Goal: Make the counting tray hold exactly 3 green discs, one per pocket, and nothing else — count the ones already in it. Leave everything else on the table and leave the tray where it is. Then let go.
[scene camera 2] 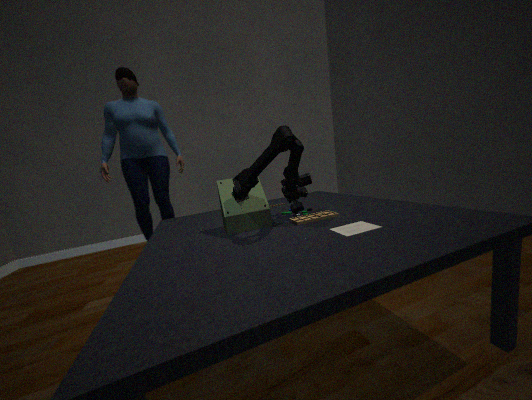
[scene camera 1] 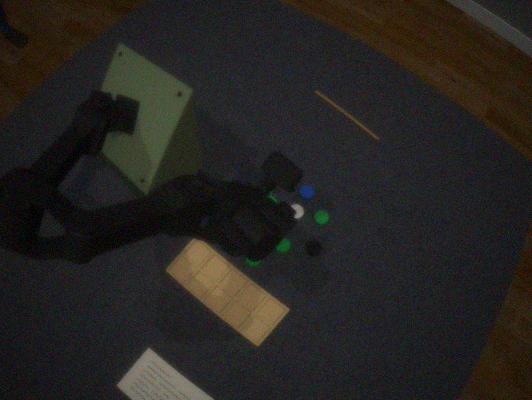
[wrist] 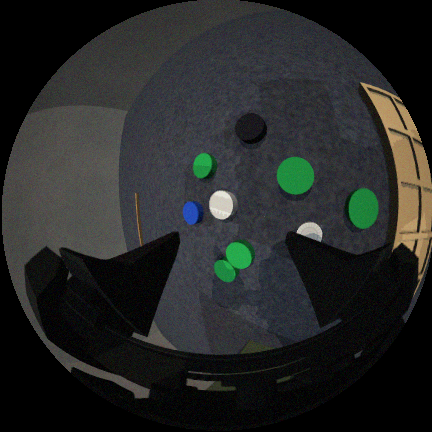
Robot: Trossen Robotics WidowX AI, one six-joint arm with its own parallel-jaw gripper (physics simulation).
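Note:
The tan counting tray (scene camera 1: 270,306) (scene camera 2: 314,217) (wrist: 405,200) lies on the table; no disc shows in its pockets. Three separate green discs lie beside it: one near the tray (scene camera 1: 253,262) (wrist: 363,208), a second disc (scene camera 1: 283,245) (wrist: 295,175) and a farther disc (scene camera 1: 321,217) (wrist: 203,165). In the wrist view two more green discs, a larger-looking disc (wrist: 239,255) and a smaller-looking disc (wrist: 225,271), touch or overlap. My gripper (wrist: 234,237) is open and empty, above the table, with this pair between its fingers' lines of view. The arm hides its fingertips in scene camera 1.
A blue disc (scene camera 1: 307,192) (wrist: 192,212), white disc (scene camera 1: 298,211) (wrist: 221,205), black disc (scene camera 1: 313,248) (wrist: 250,127) and pale ridged disc (wrist: 309,230) lie nearby. A green block (scene camera 1: 145,105) (scene camera 2: 246,220), orange stick (scene camera 1: 347,115) and paper sheet (scene camera 1: 157,375) (scene camera 2: 355,228) stand or lie around.

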